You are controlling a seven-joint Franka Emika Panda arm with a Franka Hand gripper.
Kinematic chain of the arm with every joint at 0, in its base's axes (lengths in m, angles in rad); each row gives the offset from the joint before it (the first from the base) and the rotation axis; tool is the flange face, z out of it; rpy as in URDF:
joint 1: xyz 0 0 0.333 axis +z
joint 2: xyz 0 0 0 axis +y
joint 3: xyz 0 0 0.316 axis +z
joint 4: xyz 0.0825 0 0 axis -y
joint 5: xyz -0.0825 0 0.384 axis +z
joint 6: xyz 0 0 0 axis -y
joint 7: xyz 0.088 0 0 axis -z
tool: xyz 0 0 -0.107 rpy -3.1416 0 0
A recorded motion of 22 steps. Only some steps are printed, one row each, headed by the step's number.
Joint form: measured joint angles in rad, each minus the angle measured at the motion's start. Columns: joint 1, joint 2, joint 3, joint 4, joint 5, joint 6, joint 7.
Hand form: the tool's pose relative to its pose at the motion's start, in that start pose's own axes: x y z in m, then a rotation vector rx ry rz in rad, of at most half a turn. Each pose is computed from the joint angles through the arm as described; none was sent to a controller.
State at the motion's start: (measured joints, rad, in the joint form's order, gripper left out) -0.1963 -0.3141 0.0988 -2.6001 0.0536 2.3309 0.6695
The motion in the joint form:
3: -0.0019 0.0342 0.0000 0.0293 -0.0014 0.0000 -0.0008
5: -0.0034 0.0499 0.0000 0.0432 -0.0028 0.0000 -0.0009
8: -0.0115 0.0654 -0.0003 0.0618 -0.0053 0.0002 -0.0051
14: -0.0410 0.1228 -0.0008 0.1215 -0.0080 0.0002 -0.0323
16: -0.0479 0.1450 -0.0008 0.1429 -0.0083 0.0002 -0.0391
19: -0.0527 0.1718 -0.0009 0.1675 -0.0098 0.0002 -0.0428
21: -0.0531 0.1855 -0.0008 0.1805 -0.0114 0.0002 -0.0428
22: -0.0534 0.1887 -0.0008 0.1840 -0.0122 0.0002 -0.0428
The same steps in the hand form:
3: 0.0077 -0.0058 0.0020 -0.0014 -0.0050 -0.0005
5: 0.0116 -0.0083 0.0029 -0.0023 -0.0067 -0.0004
8: 0.0185 -0.0095 0.0017 -0.0005 -0.0037 0.0016
14: 0.0418 -0.0116 0.0020 0.0032 -0.0030 0.0015
16: 0.0492 -0.0134 0.0032 0.0041 -0.0045 0.0011
19: 0.0569 -0.0165 0.0053 0.0039 -0.0069 0.0010
21: 0.0603 -0.0189 0.0063 0.0036 -0.0075 0.0001
22: 0.0613 -0.0195 0.0063 0.0036 -0.0071 -0.0002

